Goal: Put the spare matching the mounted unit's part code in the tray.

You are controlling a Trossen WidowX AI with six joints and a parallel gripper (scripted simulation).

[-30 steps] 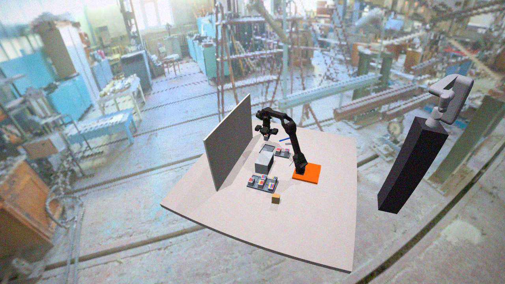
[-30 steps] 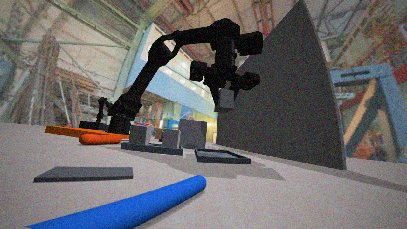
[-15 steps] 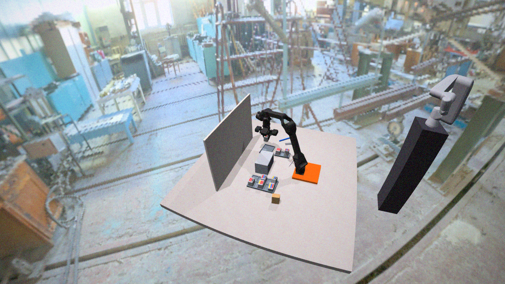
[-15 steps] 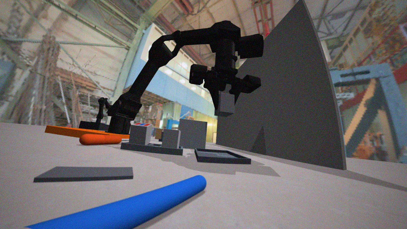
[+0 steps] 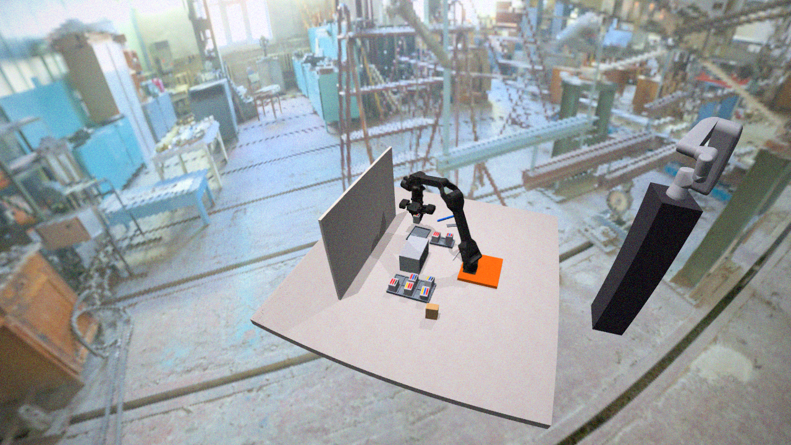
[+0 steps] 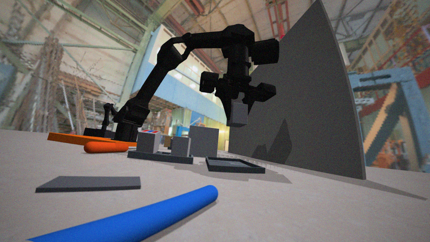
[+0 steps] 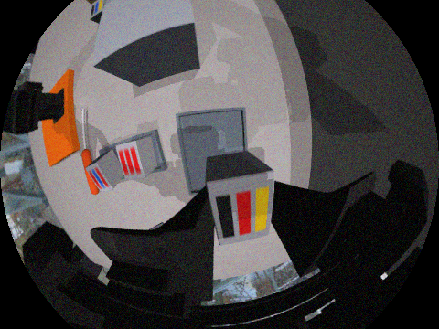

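My gripper tip is now 10 mm past the dark tray, 10 mm to the right of it and 100 mm above it. Round my gripper tip: rack (150 mm behind, 20 mm to the left, 90 mm below); then grey spare block (20 mm above); then mounted unit (60 mm behind, 220 mm to the left, 50 mm below).
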